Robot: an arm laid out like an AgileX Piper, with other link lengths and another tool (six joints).
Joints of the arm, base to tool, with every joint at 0 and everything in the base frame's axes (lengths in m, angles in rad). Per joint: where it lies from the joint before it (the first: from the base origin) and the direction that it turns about. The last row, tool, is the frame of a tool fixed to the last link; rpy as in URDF.
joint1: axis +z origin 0 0 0.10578
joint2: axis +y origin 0 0 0
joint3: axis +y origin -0.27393 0 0.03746
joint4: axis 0.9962 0 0.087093 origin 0.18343 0 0.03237
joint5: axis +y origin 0 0 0
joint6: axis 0.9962 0 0.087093 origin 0.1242 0 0.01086
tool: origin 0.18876 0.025 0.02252 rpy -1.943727 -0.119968 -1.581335
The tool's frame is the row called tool.
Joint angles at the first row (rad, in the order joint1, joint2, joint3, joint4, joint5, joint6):
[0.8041 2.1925 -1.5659 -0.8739 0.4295 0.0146]
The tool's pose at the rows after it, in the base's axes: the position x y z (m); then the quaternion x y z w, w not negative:
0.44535, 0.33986, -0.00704, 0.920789, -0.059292, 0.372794, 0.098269
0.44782, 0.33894, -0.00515, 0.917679, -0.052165, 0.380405, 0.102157
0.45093, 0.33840, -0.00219, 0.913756, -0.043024, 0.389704, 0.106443
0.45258, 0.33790, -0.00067, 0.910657, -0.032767, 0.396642, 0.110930
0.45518, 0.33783, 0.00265, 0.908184, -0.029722, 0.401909, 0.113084
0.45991, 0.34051, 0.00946, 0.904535, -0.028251, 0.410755, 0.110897
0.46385, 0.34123, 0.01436, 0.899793, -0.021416, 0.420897, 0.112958
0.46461, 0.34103, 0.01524, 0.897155, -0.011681, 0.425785, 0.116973
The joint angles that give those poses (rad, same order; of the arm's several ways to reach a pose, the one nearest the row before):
[0.8041 2.1925 -1.5659 -0.9040 0.4382 0.0146]
[0.8042 2.1925 -1.5669 -0.9261 0.4393 0.0136]
[0.8041 2.1925 -1.5713 -0.9471 0.4412 0.0053]
[0.8041 2.1925 -1.5735 -0.9590 0.4420 -0.0110]
[0.8041 2.1925 -1.5835 -0.9617 0.4483 -0.0229]
[0.8041 2.1933 -1.6015 -0.9711 0.4507 -0.0279]
[0.8041 2.1933 -1.6099 -0.9931 0.4515 -0.0321]
[0.8041 2.1933 -1.6119 -0.9968 0.4515 -0.0532]

